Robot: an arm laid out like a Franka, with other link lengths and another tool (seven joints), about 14 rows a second.
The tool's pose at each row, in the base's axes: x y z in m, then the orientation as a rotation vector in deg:
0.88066 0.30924 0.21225 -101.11 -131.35 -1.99
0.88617 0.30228 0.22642 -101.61 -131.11 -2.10
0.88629 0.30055 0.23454 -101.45 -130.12 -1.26
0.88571 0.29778 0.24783 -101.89 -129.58 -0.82
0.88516 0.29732 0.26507 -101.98 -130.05 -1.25
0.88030 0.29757 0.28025 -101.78 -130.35 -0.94
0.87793 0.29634 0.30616 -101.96 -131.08 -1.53
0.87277 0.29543 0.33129 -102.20 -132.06 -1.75
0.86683 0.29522 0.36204 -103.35 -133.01 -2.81
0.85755 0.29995 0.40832 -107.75 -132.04 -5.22
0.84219 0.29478 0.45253 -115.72 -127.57 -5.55
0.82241 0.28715 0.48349 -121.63 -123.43 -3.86
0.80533 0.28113 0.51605 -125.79 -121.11 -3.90
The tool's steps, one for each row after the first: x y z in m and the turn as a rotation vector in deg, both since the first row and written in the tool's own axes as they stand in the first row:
-0.00494 0.00154 -0.01590 -0.17 -0.02 0.36
-0.00492 0.00013 -0.02408 0.79 0.36 0.77
-0.00463 -0.00291 -0.03732 1.07 0.33 1.27
-0.00133 -0.00582 -0.05401 0.59 0.16 1.08
0.00324 -0.01238 -0.06780 0.72 -0.08 0.87
0.00805 -0.01837 -0.09269 0.00 -0.39 0.61
0.01367 -0.02684 -0.11626 -0.64 -1.06 0.30
0.02130 -0.03660 -0.14502 -2.12 -1.78 0.41
0.03767 -0.05027 -0.18740 -4.90 -2.24 2.90
0.04565 -0.07211 -0.22834 -6.77 -3.14 8.79
0.04957 -0.09710 -0.25606 -6.96 -4.28 13.62
0.05471 -0.11928 -0.28555 -8.08 -5.09 16.60

